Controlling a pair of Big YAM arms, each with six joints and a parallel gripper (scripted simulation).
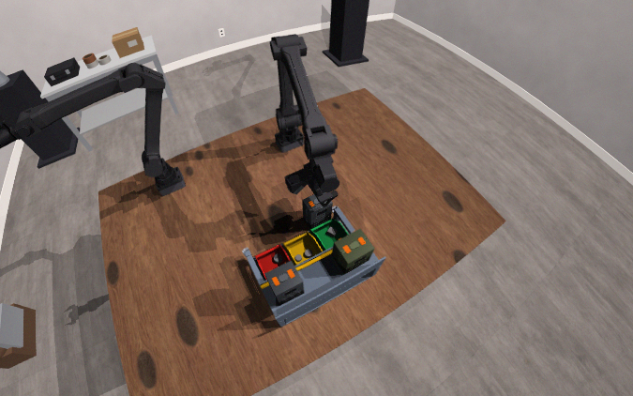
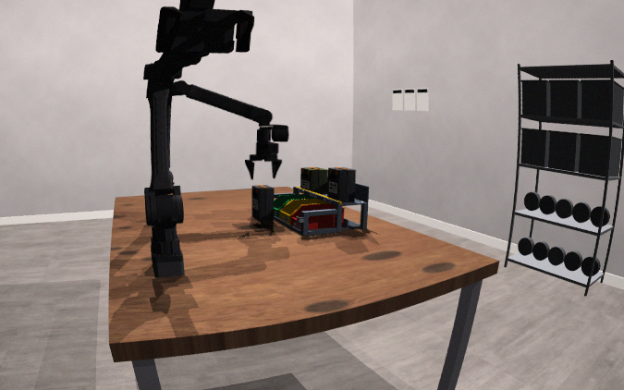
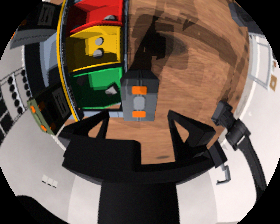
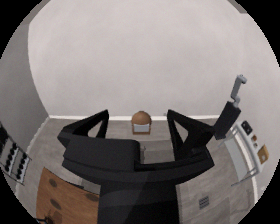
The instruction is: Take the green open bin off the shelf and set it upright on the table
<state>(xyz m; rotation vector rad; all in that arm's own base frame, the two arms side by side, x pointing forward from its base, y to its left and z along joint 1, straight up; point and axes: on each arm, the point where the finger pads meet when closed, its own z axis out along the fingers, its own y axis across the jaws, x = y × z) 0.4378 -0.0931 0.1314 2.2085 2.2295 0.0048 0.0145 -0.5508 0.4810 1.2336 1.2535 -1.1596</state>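
Now: the black box 100 mm below my left hand. The rest, counted from my left hand: grey shelf 170 mm ahead, 110 mm to the right, 100 mm below; yellow bin 140 mm ahead, 110 mm to the right, 130 mm below; green open bin 130 mm ahead, 130 mm below.
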